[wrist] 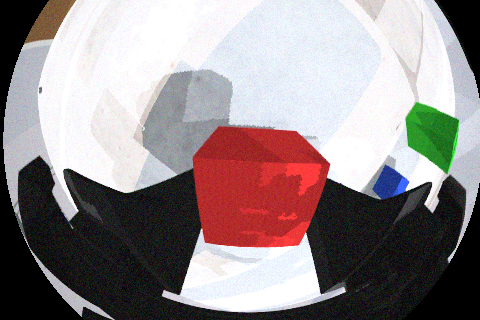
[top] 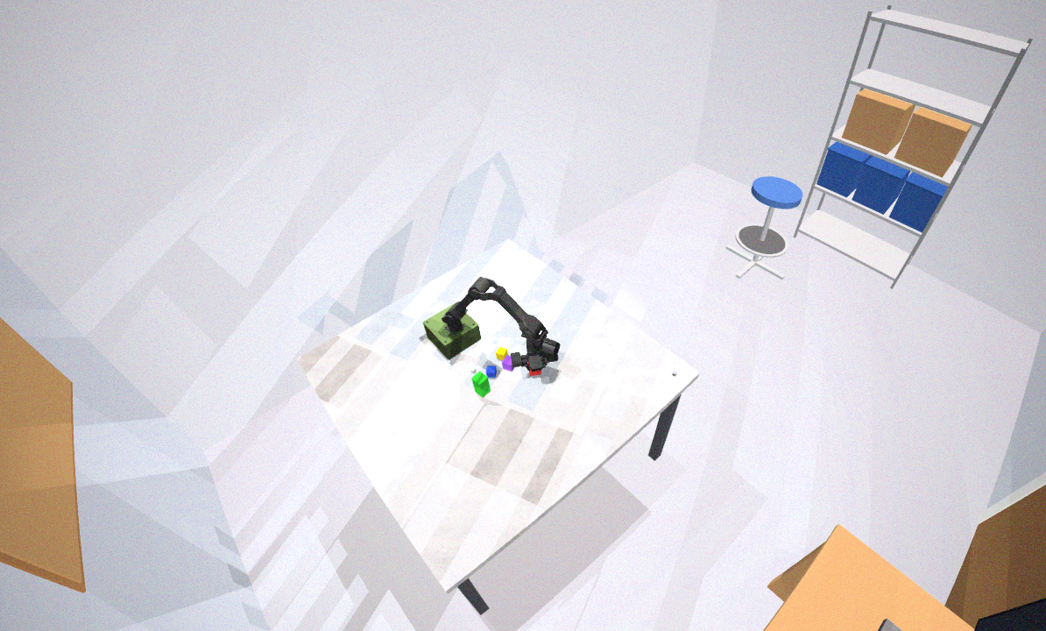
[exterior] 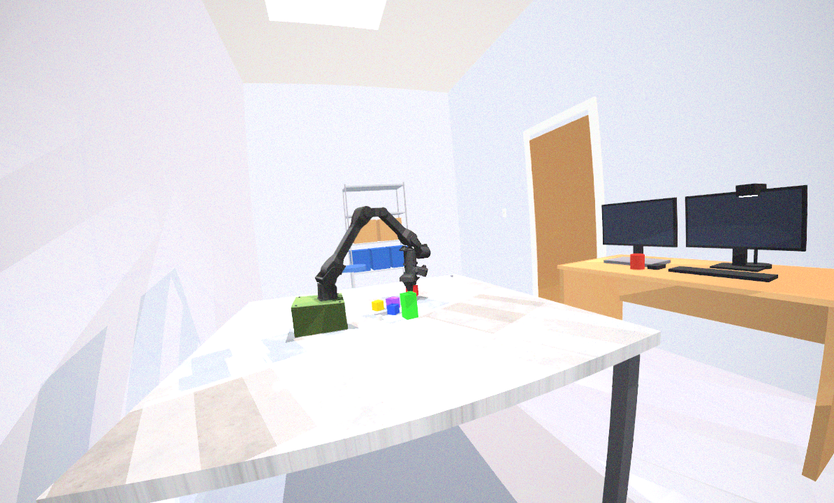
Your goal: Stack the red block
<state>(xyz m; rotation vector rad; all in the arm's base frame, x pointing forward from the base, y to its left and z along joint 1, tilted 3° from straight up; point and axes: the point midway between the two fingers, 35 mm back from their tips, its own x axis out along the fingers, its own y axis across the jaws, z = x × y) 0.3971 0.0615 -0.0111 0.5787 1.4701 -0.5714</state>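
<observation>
Now: the blue block 15 cm behind my gripper tip, 11 cm to the right of it and 2 cm below it. The rest, counted from my gripper tip: yellow block (18 cm behind, 2 cm below, 1 cm to the right); then red block (1 cm above); then purple block (12 cm behind, 3 cm to the right, 1 cm below).
</observation>
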